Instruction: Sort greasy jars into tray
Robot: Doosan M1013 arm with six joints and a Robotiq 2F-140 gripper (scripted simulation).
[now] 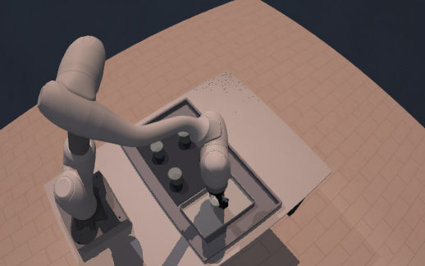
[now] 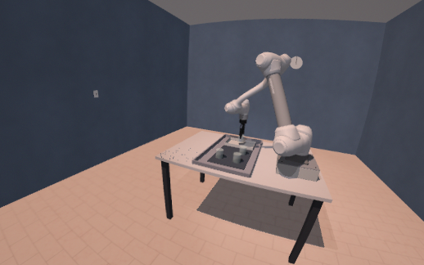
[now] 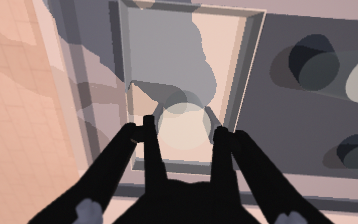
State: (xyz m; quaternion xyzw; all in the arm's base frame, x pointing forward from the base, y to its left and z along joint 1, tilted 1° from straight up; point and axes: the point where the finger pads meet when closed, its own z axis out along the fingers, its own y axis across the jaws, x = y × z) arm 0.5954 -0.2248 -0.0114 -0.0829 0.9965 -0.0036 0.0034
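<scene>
The tray is 70 mm below my hand. The rest, counted from my hand: dark drying mat: 320 mm to the left, 70 mm below, 50 mm behind.
</scene>
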